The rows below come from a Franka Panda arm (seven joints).
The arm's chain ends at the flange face. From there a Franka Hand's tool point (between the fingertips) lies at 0.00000 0.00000 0.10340 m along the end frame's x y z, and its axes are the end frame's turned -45 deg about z.
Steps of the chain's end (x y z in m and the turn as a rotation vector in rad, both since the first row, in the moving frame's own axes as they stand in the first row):
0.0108 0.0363 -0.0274 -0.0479 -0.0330 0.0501
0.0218 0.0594 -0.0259 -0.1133 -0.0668 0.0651
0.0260 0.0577 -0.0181 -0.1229 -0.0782 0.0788
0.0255 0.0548 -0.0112 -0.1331 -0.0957 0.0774
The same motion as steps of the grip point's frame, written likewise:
-0.0240 0.0342 -0.0276 -0.0105 -0.0572 0.0501
-0.0398 0.0604 -0.0268 -0.0329 -0.1273 0.0651
-0.0372 0.0619 -0.0192 -0.0316 -0.1422 0.0788
-0.0375 0.0589 -0.0126 -0.0264 -0.1618 0.0774

